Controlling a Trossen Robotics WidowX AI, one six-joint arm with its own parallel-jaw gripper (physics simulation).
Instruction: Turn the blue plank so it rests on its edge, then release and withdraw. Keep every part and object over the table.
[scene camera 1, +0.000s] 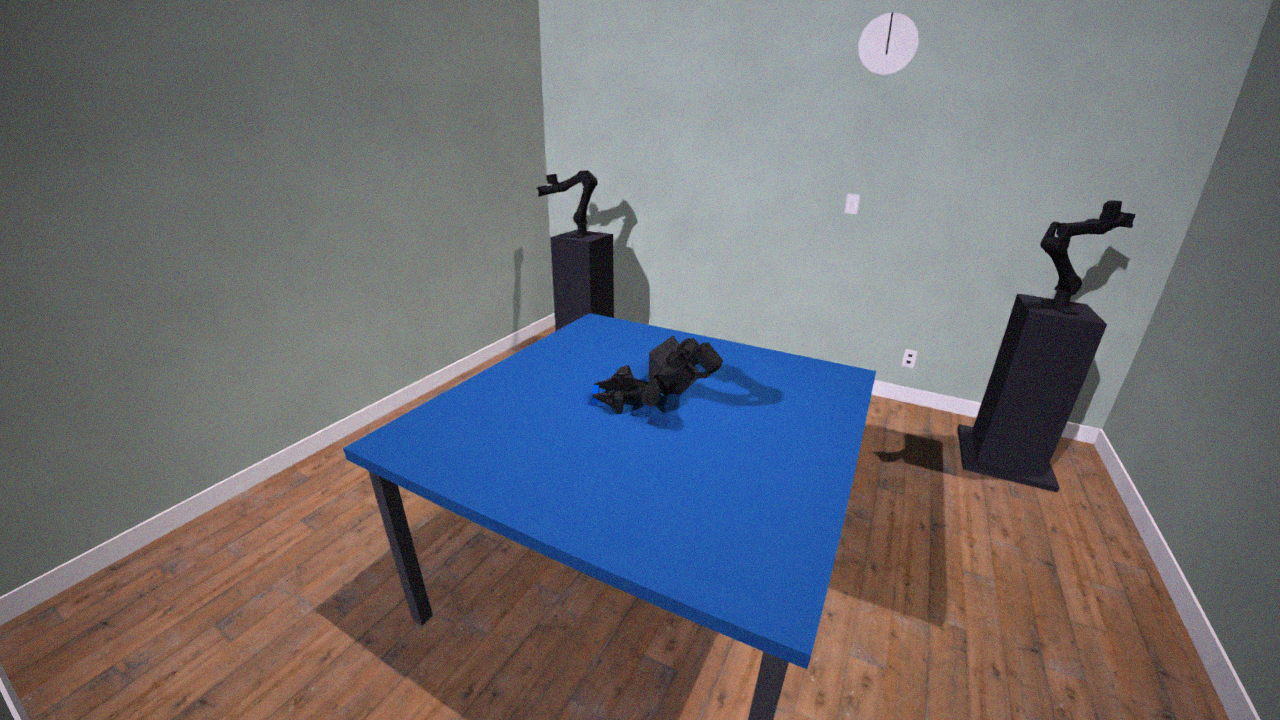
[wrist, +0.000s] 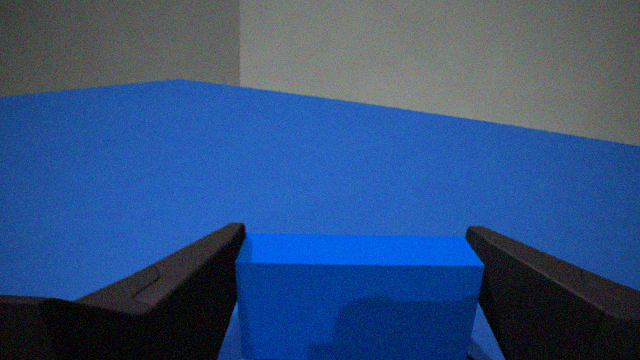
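The gripper (scene camera 1: 593, 390) is visible from the wrist as well, being the same gripper (wrist: 355, 239). A blue plank (wrist: 292, 289) is also in the scene.
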